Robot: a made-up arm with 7 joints. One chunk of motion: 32 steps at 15 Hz.
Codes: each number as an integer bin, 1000 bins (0 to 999) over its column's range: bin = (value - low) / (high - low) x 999, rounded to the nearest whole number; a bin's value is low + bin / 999 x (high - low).
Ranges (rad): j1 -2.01..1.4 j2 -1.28..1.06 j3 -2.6..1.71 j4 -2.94..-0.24 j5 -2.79..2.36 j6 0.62..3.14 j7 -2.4..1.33
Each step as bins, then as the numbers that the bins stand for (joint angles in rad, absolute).
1 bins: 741 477 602 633 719 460 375
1 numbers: 0.5193 -0.1627 -0.0028 -1.2292 0.9166 1.7804 -0.9998
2 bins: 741 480 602 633 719 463 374
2 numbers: 0.5193 -0.1557 -0.0028 -1.2292 0.9166 1.7879 -1.0036
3 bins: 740 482 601 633 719 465 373
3 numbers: 0.5159 -0.1510 -0.0071 -1.2292 0.9166 1.7930 -1.0073
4 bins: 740 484 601 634 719 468 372
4 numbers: 0.5159 -0.1463 -0.0071 -1.2265 0.9166 1.8005 -1.0111
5 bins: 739 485 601 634 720 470 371
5 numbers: 0.5125 -0.1440 -0.0071 -1.2265 0.9217 1.8056 -1.0148
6 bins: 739 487 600 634 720 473 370
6 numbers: 0.5125 -0.1393 -0.0114 -1.2265 0.9217 1.8132 -1.0185
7 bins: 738 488 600 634 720 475 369
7 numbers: 0.5091 -0.1369 -0.0114 -1.2265 0.9217 1.8182 -1.0223
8 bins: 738 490 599 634 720 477 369
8 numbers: 0.5091 -0.1323 -0.0157 -1.2265 0.9217 1.8232 -1.0223
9 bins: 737 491 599 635 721 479 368
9 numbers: 0.5057 -0.1299 -0.0157 -1.2238 0.9269 1.8283 -1.0260
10 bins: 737 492 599 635 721 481 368
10 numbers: 0.5057 -0.1276 -0.0157 -1.2238 0.9269 1.8333 -1.0260
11 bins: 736 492 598 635 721 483 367
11 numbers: 0.5023 -0.1276 -0.0200 -1.2238 0.9269 1.8384 -1.0297
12 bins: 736 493 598 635 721 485 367
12 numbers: 0.5023 -0.1252 -0.0200 -1.2238 0.9269 1.8434 -1.0297
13 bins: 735 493 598 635 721 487 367
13 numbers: 0.4989 -0.1252 -0.0200 -1.2238 0.9269 1.8485 -1.0297
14 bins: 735 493 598 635 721 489 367
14 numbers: 0.4989 -0.1252 -0.0200 -1.2238 0.9269 1.8535 -1.0297
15 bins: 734 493 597 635 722 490 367
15 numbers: 0.4954 -0.1252 -0.0244 -1.2238 0.9320 1.8560 -1.0297
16 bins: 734 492 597 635 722 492 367
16 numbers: 0.4954 -0.1276 -0.0244 -1.2238 0.9320 1.8611 -1.0297
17 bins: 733 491 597 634 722 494 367
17 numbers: 0.4920 -0.1299 -0.0244 -1.2265 0.9320 1.8661 -1.0297
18 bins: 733 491 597 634 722 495 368
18 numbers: 0.4920 -0.1299 -0.0244 -1.2265 0.9320 1.8686 -1.0260
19 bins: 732 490 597 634 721 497 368
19 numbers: 0.4886 -0.1323 -0.0244 -1.2265 0.9269 1.8737 -1.0260
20 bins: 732 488 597 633 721 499 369
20 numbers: 0.4886 -0.1369 -0.0244 -1.2292 0.9269 1.8787 -1.0223
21 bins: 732 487 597 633 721 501 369
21 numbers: 0.4886 -0.1393 -0.0244 -1.2292 0.9269 1.8838 -1.0223
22 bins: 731 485 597 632 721 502 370
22 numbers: 0.4852 -0.1440 -0.0244 -1.2319 0.9269 1.8863 -1.0185
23 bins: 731 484 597 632 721 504 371
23 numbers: 0.4852 -0.1463 -0.0244 -1.2319 0.9269 1.8914 -1.0148
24 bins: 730 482 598 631 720 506 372
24 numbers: 0.4818 -0.1510 -0.0200 -1.2346 0.9217 1.8964 -1.0111
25 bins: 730 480 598 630 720 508 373
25 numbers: 0.4818 -0.1557 -0.0200 -1.2373 0.9217 1.9014 -1.0073
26 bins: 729 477 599 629 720 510 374
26 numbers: 0.4784 -0.1627 -0.0157 -1.2400 0.9217 1.9065 -1.0036
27 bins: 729 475 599 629 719 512 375
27 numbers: 0.4784 -0.1674 -0.0157 -1.2400 0.9166 1.9115 -0.9998
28 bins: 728 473 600 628 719 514 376
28 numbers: 0.4750 -0.1721 -0.0114 -1.2427 0.9166 1.9166 -0.9961
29 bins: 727 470 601 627 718 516 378
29 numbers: 0.4716 -0.1791 -0.0071 -1.2454 0.9114 1.9216 -0.9886
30 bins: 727 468 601 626 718 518 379
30 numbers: 0.4716 -0.1838 -0.0071 -1.2481 0.9114 1.9267 -0.9849
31 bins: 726 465 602 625 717 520 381
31 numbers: 0.4681 -0.1908 -0.0028 -1.2508 0.9062 1.9317 -0.9774
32 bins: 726 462 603 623 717 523 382
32 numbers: 0.4681 -0.1978 0.0015 -1.2562 0.9062 1.9393 -0.9737
